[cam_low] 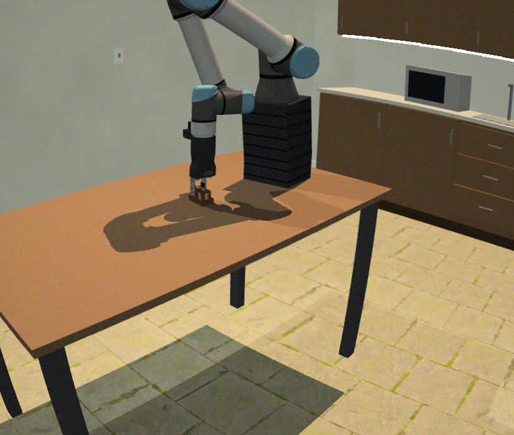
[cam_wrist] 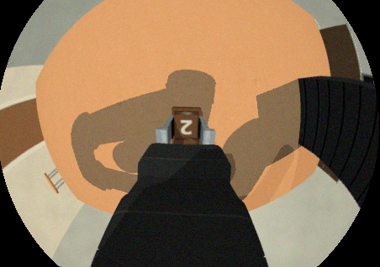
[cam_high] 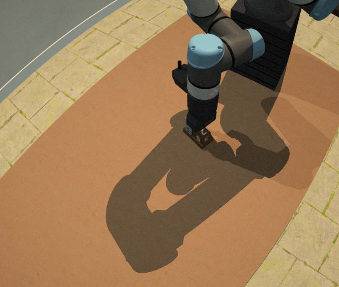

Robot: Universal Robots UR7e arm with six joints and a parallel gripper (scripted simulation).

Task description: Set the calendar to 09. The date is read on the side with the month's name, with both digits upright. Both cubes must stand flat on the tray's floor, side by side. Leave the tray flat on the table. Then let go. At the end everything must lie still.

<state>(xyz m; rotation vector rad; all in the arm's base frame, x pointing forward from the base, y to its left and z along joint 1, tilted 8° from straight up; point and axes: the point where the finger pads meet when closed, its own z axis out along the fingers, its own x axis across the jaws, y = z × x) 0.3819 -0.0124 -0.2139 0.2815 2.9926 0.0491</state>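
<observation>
The tray lies 3 cm below my hand and 2 cm to the left of it. The rest, counted from my hand: brown cube 3 cm to the left, 1 cm below, 1 cm ahead.
</observation>
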